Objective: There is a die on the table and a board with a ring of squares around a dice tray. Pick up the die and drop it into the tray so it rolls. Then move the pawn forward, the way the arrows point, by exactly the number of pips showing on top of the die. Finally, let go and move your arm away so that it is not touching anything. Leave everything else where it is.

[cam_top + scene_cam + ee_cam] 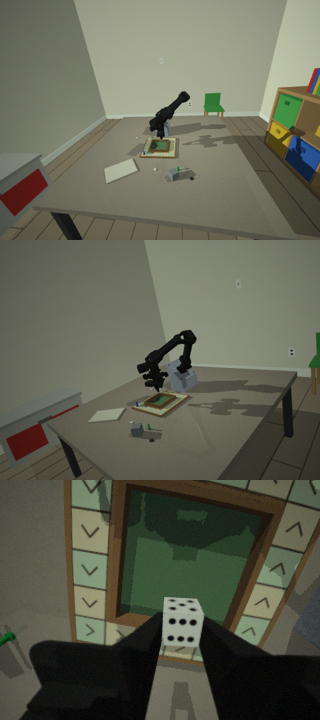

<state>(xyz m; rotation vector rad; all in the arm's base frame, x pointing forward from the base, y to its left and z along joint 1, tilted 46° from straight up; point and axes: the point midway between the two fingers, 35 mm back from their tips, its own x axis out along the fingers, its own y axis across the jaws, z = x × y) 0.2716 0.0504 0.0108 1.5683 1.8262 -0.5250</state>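
Right now my gripper tip is 12 cm to the left of the blue pawn, 12 cm short of it and 7 cm above it. Also, from my gripper tip: grey block: 30 cm ahead, 14 cm to the left, 7 cm below; green pawn: 24 cm ahead, 16 cm to the left, 8 cm below; white die: right at my gripper tip.
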